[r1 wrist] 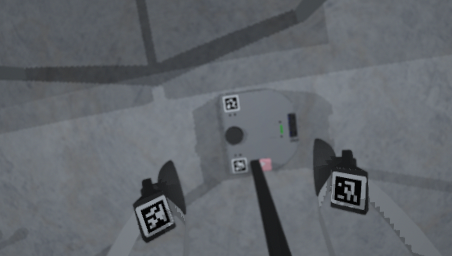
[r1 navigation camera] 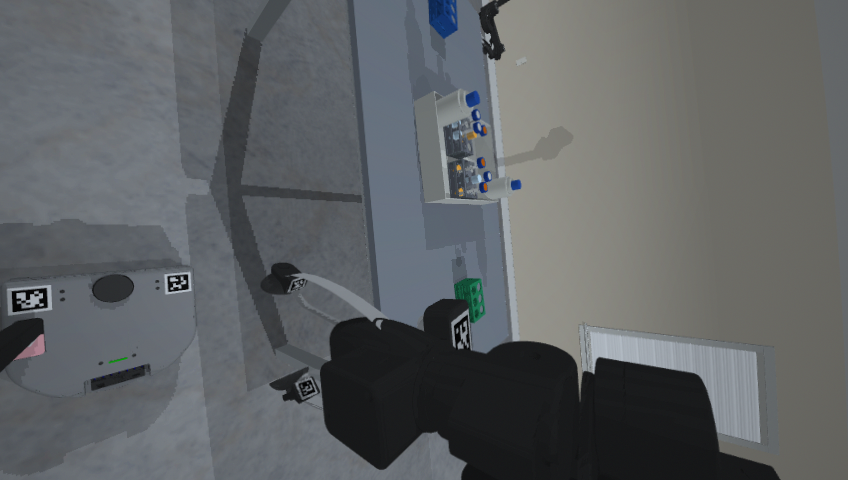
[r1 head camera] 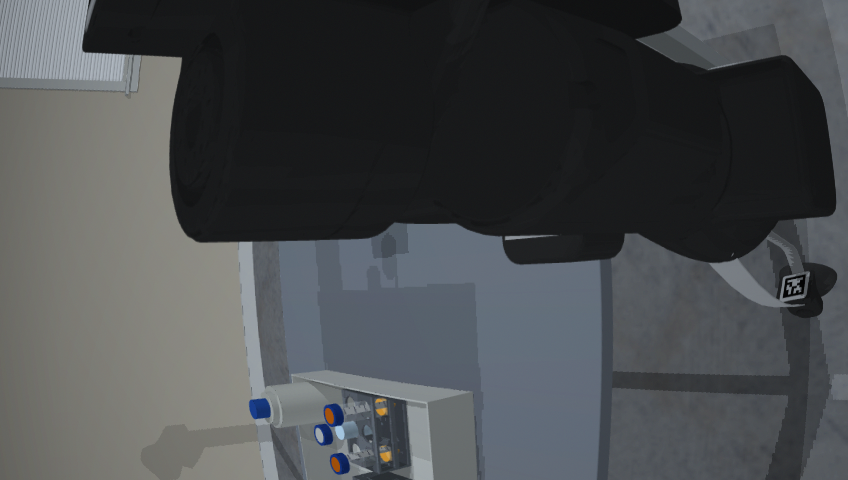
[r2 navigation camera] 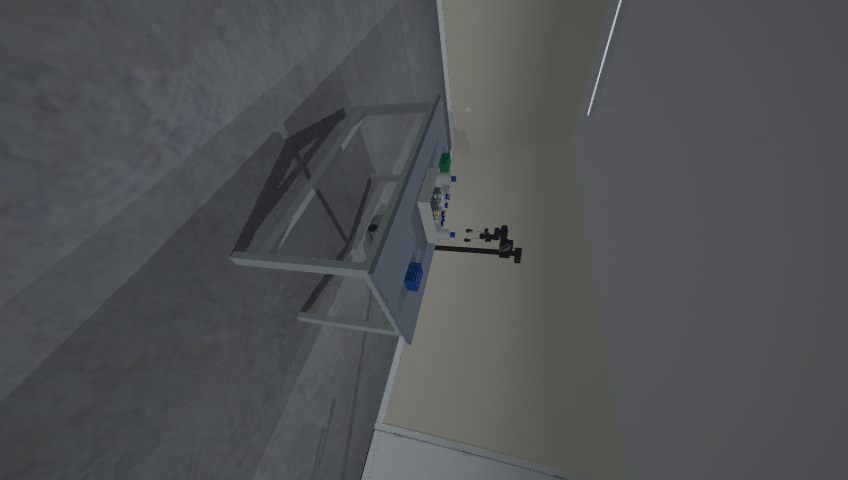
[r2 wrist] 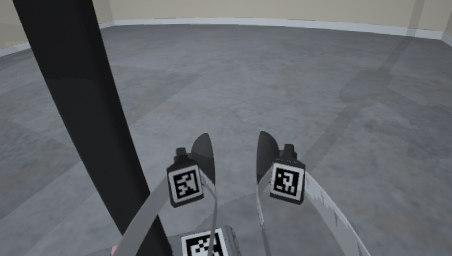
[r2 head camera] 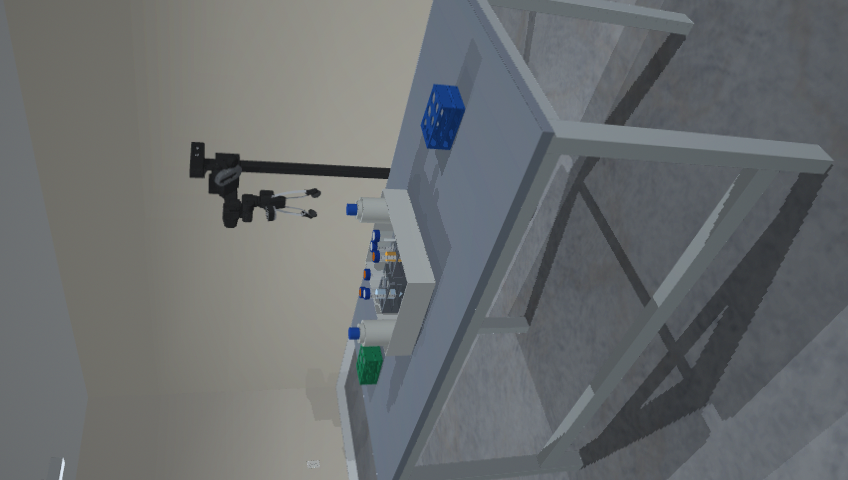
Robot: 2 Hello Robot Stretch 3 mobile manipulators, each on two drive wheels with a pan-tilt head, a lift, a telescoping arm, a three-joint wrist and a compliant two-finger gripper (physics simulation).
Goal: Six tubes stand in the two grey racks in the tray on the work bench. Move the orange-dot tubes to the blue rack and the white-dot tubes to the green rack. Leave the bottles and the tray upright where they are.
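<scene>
In the r1 navigation view, three orange-dot tubes (r1 navigation camera: 483, 130) (r1 navigation camera: 481, 162) (r1 navigation camera: 483, 187) and three white-dot tubes (r1 navigation camera: 476, 114) (r1 navigation camera: 477, 127) (r1 navigation camera: 487, 176) stand in the two grey racks in the tray (r1 navigation camera: 431, 154) (r1 head camera: 452, 431) (r2 head camera: 416, 321). The blue rack (r2 head camera: 443, 118) (r1 navigation camera: 443, 14) and green rack (r2 head camera: 369, 364) (r1 navigation camera: 470, 297) stand beyond opposite ends of the tray. r1's gripper (r1 wrist: 247, 175) (r1 navigation camera: 289, 333) is open and empty, away from the tubes. r2's gripper (r2 wrist: 235, 157) is open and empty, over floor. r1's wrist hides much of its head view.
Two white bottles (r2 head camera: 373, 209) (r2 head camera: 376, 333) stand upright at the tray's ends. The work bench (r1 head camera: 535, 333) (r2 head camera: 493, 172) runs along a beige wall. r1's dark wrist (r1 head camera: 416, 130) (r1 navigation camera: 511, 392) is large in its head and navigation views. r2's dark mast (r2 wrist: 85, 100) stands left of its gripper.
</scene>
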